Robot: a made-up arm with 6 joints.
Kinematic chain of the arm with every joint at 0, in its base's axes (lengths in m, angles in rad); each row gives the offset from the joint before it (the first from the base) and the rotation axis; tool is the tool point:
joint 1: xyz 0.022 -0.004 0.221 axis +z
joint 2: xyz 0.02 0 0.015 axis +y
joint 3: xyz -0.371 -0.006 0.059 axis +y
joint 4: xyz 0.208 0.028 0.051 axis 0.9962 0 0.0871
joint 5: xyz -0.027 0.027 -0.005 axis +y
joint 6: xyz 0.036 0.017 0.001 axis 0.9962 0 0.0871
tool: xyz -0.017 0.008 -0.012
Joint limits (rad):
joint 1: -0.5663..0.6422
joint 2: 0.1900..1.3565
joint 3: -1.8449..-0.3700
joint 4: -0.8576..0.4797
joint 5: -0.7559..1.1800
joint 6: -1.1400..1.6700
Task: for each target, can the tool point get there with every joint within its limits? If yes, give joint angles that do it. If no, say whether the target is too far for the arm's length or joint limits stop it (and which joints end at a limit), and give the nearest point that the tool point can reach.
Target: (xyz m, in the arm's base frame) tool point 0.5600 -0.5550 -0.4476
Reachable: no: too far | nearest point 0.1510 -0.0335 0.4462 | short by 1.113 m
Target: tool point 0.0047 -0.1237 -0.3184
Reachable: no: joint limits stop it (at a limit: joint 1, joint 2, joint 3, joint 4, joint 5) | nearest point -0.1234 -0.0623 0.3892 | short by 0.722 m
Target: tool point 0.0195 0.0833 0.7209
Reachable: yes | joints 0.4546 1.0527 -1.5753 0.1459 0.3618 0.4350
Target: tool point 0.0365 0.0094 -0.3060
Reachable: no: joint limits stop it (at a limit: joint 1, joint 2, joint 3, joint 4, joint 5) | nearest point -0.0810 0.1114 0.3894 | short by 0.713 m
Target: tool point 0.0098 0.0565 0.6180
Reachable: yes | joints -0.0900 0.8224 -1.1841 -0.4320 0.9323 0.0206
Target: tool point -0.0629 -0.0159 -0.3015
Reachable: no: joint limits stop it (at a limit: joint 2, joint 3, joint 4, joint 5) | nearest point -0.1322 -0.0256 0.3892 | short by 0.694 m
